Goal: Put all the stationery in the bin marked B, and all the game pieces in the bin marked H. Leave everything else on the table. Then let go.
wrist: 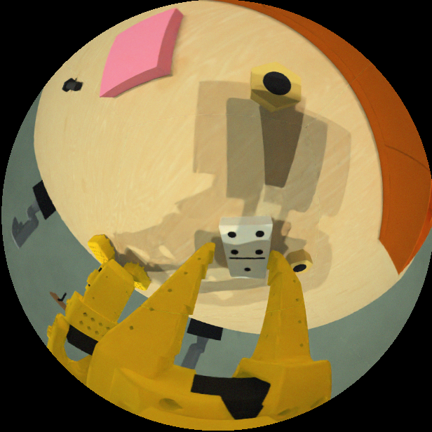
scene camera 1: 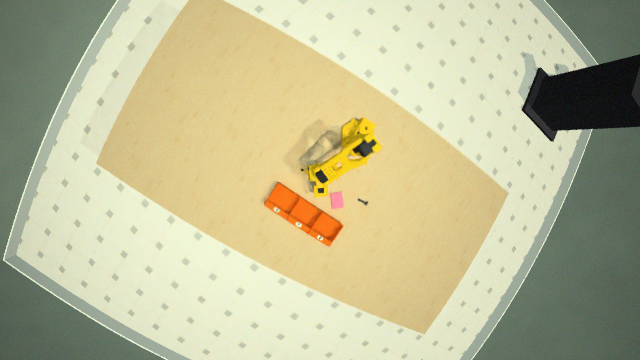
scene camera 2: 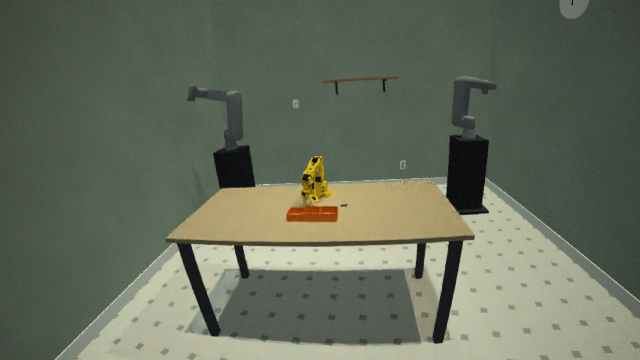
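Pixels of known places: hand, its tool point: [scene camera 2: 310, 204]; arm's base, origin of its link: [scene camera 1: 353, 140] [scene camera 2: 322, 195].
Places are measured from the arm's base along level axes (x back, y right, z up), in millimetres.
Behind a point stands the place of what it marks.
Note:
A white domino [wrist: 245, 242] with black dots lies on the table between and past the jaw tips in the wrist view. My gripper [wrist: 242, 250] [scene camera 2: 305, 204] is partly open, low over the table behind the orange bins. The right jaw tip is close to the domino's right side, and a gap shows at the left jaw. A pink block [scene camera 1: 337, 200] @(x -197, y -54, z 10 mm) [wrist: 142, 47] lies near the bins. The orange three-compartment bin unit [scene camera 1: 287, 216] @(x -320, y 67, z 38 mm) [scene camera 2: 312, 216] @(x -333, y 16, z 29 mm) [wrist: 385, 105] has small labels, too small to read. The arm hides the domino in scene camera 1.
A black bolt [scene camera 1: 363, 201] @(x -156, y -135, z 9 mm) [scene camera 2: 343, 205] @(x -163, y -131, z 6 mm) [wrist: 72, 85] lies beyond the pink block. A yellow hex nut [wrist: 257, 82] lies between the domino and the pink block's side of the bins. A smaller-looking nut [wrist: 301, 257] lies beside the right jaw. The arm stands on the table [scene camera 1: 200, 125] @(x -212, y 464, z 0 mm) [scene camera 2: 400, 220] @(x -349, y -413, z 0 mm).

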